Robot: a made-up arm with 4 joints.
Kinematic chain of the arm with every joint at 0, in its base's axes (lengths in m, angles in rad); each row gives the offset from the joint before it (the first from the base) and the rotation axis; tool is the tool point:
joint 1: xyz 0 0 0.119 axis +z
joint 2: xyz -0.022 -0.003 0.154 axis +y
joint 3: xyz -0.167 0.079 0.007 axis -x
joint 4: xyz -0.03 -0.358 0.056 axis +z
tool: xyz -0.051 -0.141 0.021
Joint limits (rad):
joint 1: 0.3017..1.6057
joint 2: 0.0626..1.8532
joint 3: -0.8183..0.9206
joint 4: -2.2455..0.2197
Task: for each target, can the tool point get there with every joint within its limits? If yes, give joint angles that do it. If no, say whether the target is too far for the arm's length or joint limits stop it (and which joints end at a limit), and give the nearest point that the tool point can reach.
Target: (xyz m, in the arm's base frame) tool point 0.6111 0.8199 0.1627
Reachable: no: too far | nearest point 0.3025 0.4059 0.3532 | short by 0.550 m
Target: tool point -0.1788 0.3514 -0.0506
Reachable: no: joint limits stop it (at a limit: joint 1, joint 2, joint 3, joint 4) | nearest point 0.1527 0.4827 0.3532 | short by 0.539 m
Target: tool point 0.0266 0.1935 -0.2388
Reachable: no: joint limits stop it (at a limit: joint 1, joint 2, joint 3, joint 4) | nearest point 0.3353 -0.2455 -0.0232 | short by 0.578 m
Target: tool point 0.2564 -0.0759 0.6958
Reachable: yes | joints 1.3202 0.9381 0.4530 -0.8032
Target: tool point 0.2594 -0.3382 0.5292
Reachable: yes | joints 0.7097 1.5826 -0.1772 -0.0587
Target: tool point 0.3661 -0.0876 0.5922
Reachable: yes | joints 1.3756 1.7071 -0.2661 -0.5832
